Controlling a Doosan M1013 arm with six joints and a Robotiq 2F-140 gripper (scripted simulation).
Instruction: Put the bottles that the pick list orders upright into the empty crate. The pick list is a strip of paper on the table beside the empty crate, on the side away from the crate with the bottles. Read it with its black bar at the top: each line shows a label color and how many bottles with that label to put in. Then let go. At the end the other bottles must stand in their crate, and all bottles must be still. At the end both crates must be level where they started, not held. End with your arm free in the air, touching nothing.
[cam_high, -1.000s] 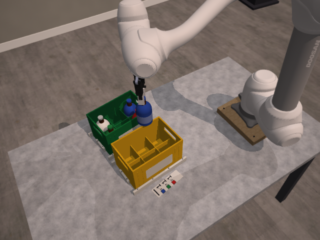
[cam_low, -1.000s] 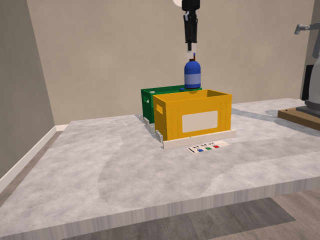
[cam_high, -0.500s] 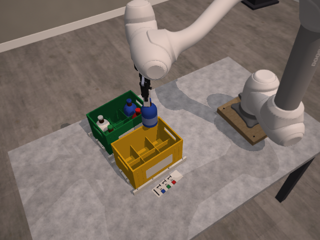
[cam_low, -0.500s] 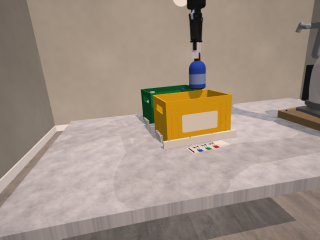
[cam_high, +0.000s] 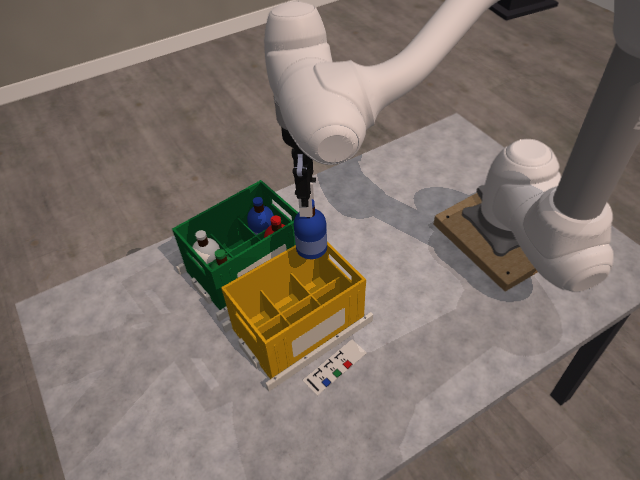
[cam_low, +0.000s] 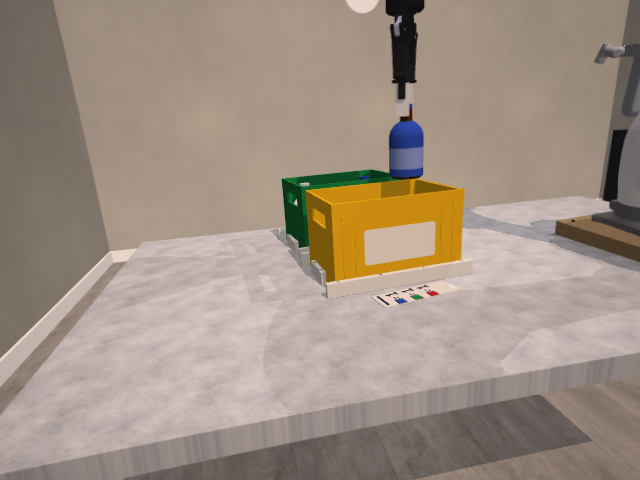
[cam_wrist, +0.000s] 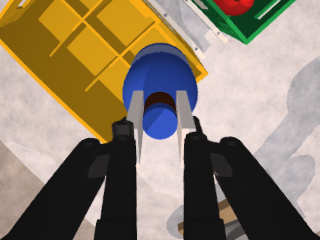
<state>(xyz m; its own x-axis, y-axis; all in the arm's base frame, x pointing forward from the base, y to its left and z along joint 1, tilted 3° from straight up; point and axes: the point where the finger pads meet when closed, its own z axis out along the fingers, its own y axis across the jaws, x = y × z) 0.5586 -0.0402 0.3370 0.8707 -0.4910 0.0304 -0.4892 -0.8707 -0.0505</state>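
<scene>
My gripper is now 80 mm above the blue bottle. From my hand the other things lie so: yellow crate (70 mm ahead, 70 mm to the left, 270 mm below); then green crate (120 mm ahead, 170 mm to the right, 270 mm below); then red-capped bottle (30 mm ahead, 150 mm to the right, 260 mm below).
</scene>
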